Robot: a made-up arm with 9 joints. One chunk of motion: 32 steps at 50 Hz.
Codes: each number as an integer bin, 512 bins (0 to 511) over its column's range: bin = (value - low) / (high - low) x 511, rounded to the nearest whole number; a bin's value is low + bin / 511 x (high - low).
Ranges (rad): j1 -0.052..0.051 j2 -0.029..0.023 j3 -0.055..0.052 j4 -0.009..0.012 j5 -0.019..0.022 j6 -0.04..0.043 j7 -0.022..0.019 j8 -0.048..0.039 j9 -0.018..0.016
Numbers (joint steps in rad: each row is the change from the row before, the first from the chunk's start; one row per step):
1: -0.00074 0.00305 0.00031 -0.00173 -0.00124 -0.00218 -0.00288 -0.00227 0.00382
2: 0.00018 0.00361 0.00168 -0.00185 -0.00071 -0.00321 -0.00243 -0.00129 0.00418
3: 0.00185 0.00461 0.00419 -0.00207 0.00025 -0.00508 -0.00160 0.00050 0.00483
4: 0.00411 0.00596 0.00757 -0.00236 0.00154 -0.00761 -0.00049 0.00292 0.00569
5: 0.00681 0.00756 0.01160 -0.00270 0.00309 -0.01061 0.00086 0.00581 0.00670
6: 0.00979 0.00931 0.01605 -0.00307 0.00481 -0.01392 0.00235 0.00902 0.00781
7: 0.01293 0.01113 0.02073 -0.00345 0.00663 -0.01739 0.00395 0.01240 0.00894
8: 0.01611 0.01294 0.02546 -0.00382 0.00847 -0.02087 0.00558 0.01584 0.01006
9: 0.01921 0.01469 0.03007 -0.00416 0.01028 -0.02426 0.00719 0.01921 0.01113
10: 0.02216 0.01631 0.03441 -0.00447 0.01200 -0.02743 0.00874 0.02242 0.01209
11: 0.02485 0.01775 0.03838 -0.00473 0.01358 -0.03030 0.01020 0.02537 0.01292
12: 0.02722 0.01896 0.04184 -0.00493 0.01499 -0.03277 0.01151 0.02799 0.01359
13: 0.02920 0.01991 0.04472 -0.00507 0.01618 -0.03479 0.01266 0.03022 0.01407
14: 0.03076 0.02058 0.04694 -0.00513 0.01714 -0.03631 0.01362 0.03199 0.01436
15: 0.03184 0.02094 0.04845 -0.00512 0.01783 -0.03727 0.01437 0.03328 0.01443
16: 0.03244 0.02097 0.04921 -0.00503 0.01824 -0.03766 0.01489 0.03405 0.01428
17: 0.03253 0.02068 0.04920 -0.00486 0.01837 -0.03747 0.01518 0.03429 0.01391
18: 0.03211 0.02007 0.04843 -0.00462 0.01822 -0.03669 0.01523 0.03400 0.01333
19: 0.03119 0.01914 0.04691 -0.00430 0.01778 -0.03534 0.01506 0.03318 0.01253
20: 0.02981 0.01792 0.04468 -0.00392 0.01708 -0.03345 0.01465 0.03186 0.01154
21: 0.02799 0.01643 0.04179 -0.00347 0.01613 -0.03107 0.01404 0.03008 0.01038
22: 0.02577 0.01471 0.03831 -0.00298 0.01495 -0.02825 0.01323 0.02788 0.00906
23: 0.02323 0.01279 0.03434 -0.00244 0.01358 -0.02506 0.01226 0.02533 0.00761
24: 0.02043 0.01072 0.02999 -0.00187 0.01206 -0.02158 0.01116 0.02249 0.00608
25: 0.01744 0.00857 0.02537 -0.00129 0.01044 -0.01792 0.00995 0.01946 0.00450
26: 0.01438 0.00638 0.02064 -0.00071 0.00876 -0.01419 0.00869 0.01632 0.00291
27: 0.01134 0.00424 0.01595 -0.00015 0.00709 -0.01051 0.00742 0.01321 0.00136
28: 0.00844 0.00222 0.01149 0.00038 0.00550 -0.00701 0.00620 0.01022 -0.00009
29: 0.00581 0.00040 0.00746 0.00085 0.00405 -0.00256 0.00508 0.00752 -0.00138
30: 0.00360 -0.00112 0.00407 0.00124 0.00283 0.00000 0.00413 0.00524 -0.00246
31: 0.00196 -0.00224 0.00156 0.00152 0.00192 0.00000 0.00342 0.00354 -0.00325
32: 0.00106 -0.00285 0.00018 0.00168 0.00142 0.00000 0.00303 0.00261 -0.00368
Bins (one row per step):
1: 254 315 264 177 221 233 238 269 328
2: 259 320 271 174 228 227 244 274 333
3: 267 330 283 169 240 215 254 285 343
4: 278 344 299 162 256 199 268 299 356
5: 292 359 318 153 275 181 285 316 371
6: 307 376 339 144 297 161 303 335 388
7: 322 394 362 135 319 139 323 355 405
8: 338 412 384 126 342 118 344 375 422
9: 353 429 406 118 365 97 364 395 438
10: 368 445 427 110 386 77 383 414 452
11: 381 459 446 104 406 60 401 431 465
12: 393 471 462 99 424 45 418 446 475
13: 403 481 476 96 438 32 432 459 482
14: 411 487 487 94 450 23 444 470 486
15: 416 491 494 94 459 17 453 477 487
16: 419 491 498 97 464 14 460 482 485
17: 419 488 498 101 466 16 463 483 480
18: 417 482 494 107 464 20 464 482 471
19: 413 473 487 114 458 29 462 477 459
20: 406 461 476 124 450 40 457 469 444
21: 397 446 462 135 438 55 449 459 427
22: 386 430 446 146 423 72 439 446 407
23: 373 411 427 160 406 92 427 431 385
24: 359 390 406 173 387 113 413 414 362
25: 345 369 384 188 367 136 398 396 338
26: 329 348 361 202 346 159 383 378 314
27: 314 327 339 215 325 182 367 360 291
28: 300 307 318 228 305 203 351 342 269
29: 287 289 298 240 287 231 338 326 250
30: 276 274 282 249 272 246 326 313 234
31: 268 263 270 256 261 246 317 303 222
32: 263 257 264 260 255 246 312 297 215

